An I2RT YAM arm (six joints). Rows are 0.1 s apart.
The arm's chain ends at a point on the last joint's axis. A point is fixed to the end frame.
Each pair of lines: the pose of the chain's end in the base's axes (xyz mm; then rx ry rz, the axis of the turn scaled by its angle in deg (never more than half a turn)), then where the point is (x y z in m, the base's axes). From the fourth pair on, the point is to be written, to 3 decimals.
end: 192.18 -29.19 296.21 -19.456 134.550 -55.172
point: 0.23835 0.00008 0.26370
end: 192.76 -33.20 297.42 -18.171 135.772 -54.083
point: 0.23915 -0.00393 0.26521
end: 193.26 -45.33 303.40 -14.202 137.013 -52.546
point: 0.24118 -0.01690 0.27272
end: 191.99 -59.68 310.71 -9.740 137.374 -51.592
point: 0.242 -0.033 0.282
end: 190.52 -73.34 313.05 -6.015 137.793 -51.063
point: 0.242 -0.048 0.286
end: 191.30 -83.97 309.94 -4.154 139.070 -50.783
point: 0.243 -0.059 0.282
